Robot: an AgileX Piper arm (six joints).
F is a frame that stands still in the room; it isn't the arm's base.
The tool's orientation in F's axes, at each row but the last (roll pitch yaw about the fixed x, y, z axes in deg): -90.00, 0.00, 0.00; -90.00, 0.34, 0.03; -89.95, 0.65, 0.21; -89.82, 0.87, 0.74; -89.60, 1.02, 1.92; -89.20, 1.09, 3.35; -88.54, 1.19, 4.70; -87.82, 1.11, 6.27; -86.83, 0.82, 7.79; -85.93, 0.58, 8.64; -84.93, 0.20, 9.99
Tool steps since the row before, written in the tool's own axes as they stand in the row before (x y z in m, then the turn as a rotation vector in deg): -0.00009, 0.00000, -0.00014, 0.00, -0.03, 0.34; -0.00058, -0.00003, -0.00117, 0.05, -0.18, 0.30; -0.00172, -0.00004, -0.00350, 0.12, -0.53, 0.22; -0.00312, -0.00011, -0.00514, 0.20, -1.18, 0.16; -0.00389, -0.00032, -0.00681, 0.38, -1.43, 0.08; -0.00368, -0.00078, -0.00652, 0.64, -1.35, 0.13; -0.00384, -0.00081, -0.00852, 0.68, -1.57, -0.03; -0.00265, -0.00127, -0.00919, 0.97, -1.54, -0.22; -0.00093, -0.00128, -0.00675, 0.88, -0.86, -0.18; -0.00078, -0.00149, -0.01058, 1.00, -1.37, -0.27; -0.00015, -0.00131, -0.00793, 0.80, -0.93, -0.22
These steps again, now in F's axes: -0.00009, -0.00014, 0.00000, 0.00, 0.34, 0.03; -0.00058, -0.00117, 0.00003, 0.05, 0.30, 0.18; -0.00171, -0.00351, 0.00006, 0.13, 0.22, 0.53; -0.00305, -0.00518, 0.00014, 0.22, 0.16, 1.18; -0.00365, -0.00694, 0.00034, 0.40, 0.08, 1.42; -0.00328, -0.00673, 0.00076, 0.66, 0.15, 1.34; -0.00311, -0.00882, 0.00067, 0.72, -0.01, 1.55; -0.00161, -0.00946, 0.00097, 1.02, -0.17, 1.51; 0.00001, -0.00687, 0.00092, 0.91, -0.10, 0.84; 0.00084, -0.01065, 0.00074, 1.06, -0.21, 1.34; 0.00124, -0.00792, 0.00060, 0.84, -0.16, 0.90
